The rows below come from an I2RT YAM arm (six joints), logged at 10 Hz.
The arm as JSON. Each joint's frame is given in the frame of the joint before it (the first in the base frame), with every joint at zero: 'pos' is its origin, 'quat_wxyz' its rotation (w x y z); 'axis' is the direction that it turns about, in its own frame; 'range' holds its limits. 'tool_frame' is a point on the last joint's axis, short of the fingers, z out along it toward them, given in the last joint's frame.
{
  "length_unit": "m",
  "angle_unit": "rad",
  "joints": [
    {
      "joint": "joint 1",
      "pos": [
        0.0,
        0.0,
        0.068
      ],
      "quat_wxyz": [
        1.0,
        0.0,
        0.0,
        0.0
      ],
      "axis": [
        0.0,
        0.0,
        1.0
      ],
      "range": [
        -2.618,
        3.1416
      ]
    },
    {
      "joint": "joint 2",
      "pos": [
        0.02,
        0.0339,
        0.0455
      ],
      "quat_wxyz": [
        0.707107,
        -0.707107,
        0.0,
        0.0
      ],
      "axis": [
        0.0,
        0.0,
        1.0
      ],
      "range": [
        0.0,
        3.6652
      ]
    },
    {
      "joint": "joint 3",
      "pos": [
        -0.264,
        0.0,
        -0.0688
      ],
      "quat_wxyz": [
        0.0,
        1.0,
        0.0,
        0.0
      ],
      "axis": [
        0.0,
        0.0,
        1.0
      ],
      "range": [
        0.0,
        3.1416
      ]
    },
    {
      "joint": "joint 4",
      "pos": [
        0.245,
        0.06,
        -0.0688
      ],
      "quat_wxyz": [
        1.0,
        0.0,
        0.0,
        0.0
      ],
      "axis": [
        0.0,
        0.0,
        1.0
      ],
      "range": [
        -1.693,
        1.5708
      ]
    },
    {
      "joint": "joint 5",
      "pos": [
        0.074,
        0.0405,
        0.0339
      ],
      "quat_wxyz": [
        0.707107,
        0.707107,
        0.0,
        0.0
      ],
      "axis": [
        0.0,
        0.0,
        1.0
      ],
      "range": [
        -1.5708,
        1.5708
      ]
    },
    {
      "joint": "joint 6",
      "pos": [
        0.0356,
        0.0,
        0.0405
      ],
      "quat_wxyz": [
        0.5,
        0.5,
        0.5,
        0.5
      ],
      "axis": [
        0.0,
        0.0,
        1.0
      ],
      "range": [
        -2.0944,
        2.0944
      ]
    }
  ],
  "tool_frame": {
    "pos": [
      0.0,
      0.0,
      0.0
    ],
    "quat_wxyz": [
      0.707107,
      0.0,
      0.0,
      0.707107
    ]
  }
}
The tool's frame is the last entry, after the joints.
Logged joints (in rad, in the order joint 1, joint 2, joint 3, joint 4, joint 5, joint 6), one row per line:
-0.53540 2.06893 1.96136 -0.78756 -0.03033 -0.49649
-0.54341 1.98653 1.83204 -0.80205 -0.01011 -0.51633
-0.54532 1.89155 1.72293 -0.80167 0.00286 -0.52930
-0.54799 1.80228 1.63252 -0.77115 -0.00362 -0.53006
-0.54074 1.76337 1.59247 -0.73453 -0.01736 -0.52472
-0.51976 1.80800 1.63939 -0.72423 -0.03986 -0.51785
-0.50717 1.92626 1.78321 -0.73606 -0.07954 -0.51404
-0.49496 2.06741 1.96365 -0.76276 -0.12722 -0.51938
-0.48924 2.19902 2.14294 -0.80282 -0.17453 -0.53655
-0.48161 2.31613 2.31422 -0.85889 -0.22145 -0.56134
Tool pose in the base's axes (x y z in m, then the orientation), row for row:
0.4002 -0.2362 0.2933 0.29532 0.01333 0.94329 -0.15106
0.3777 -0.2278 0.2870 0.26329 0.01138 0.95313 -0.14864
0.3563 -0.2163 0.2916 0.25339 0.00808 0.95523 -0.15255
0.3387 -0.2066 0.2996 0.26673 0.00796 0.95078 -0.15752
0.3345 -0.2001 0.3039 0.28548 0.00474 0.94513 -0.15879
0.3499 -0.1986 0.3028 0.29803 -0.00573 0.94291 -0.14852
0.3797 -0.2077 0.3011 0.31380 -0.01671 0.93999 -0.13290
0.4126 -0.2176 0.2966 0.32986 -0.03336 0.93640 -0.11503
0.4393 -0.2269 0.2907 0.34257 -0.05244 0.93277 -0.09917
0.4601 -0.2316 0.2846 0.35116 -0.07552 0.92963 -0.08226
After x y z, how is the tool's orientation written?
As a quaternion, w x y z.
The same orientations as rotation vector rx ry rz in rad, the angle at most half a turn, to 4 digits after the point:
0.0355 2.5098 -0.4019
0.0308 2.5774 -0.4019
0.0220 2.5962 -0.4146
0.0215 2.5665 -0.4252
0.0127 2.5271 -0.4246
-0.0152 2.5054 -0.3946
-0.0441 2.4782 -0.3504
-0.0873 2.4493 -0.3009
-0.1363 2.4248 -0.2578
-0.1955 2.4067 -0.2130

